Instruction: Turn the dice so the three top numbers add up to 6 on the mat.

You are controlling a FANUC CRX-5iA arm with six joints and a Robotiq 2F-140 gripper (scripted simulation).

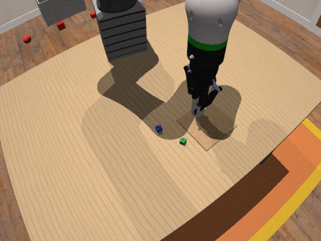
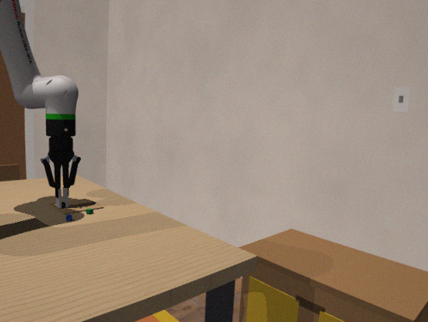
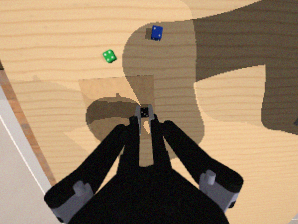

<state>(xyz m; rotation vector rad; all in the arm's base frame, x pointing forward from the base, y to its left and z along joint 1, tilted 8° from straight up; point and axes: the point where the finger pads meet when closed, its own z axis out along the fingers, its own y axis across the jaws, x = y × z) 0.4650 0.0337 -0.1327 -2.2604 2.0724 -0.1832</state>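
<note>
The black die is 3 cm below my hand. The rest, counted from my hand: green die 10 cm to the right, 6 cm ahead, 3 cm below; blue die 14 cm to the right, 3 cm below, 2 cm behind; tan mat 5 cm ahead, 4 cm below.
</note>
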